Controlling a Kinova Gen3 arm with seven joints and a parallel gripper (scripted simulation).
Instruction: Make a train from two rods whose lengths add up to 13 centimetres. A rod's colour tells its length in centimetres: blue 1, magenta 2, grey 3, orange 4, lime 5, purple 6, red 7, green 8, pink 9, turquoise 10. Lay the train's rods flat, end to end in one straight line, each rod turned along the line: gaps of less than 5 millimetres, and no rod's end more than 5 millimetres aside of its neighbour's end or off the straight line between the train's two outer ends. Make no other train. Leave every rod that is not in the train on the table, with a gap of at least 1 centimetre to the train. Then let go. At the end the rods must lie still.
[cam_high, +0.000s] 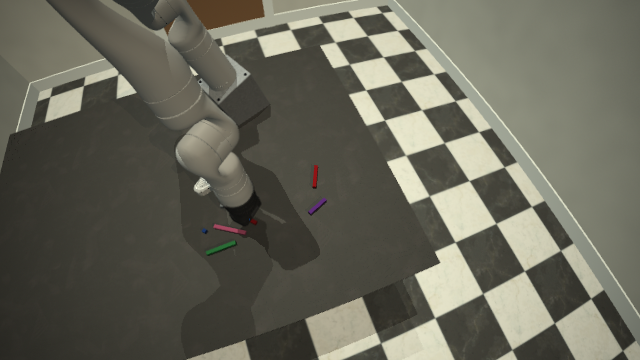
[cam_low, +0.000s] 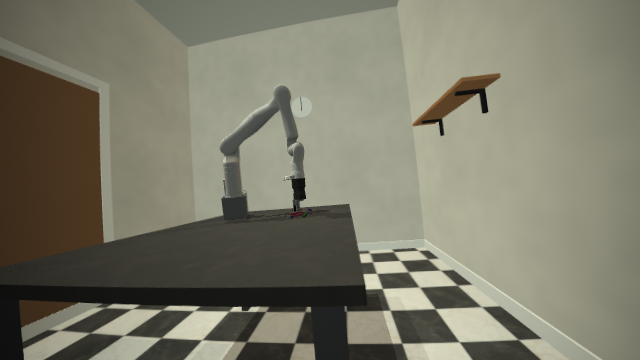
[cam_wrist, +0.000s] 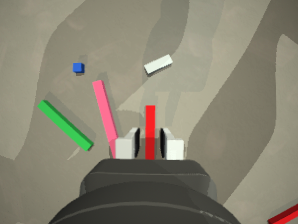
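My gripper is now 5 cm to the left of the pink rod, 3 cm above it and 2 cm short of it. The rest, counted from my hand: green rod (8 cm to the right, 6 cm ahead, 3 cm below); short grey rod (6 cm behind, 5 cm to the right, 3 cm below); small blue rod (12 cm to the right, 3 cm below).
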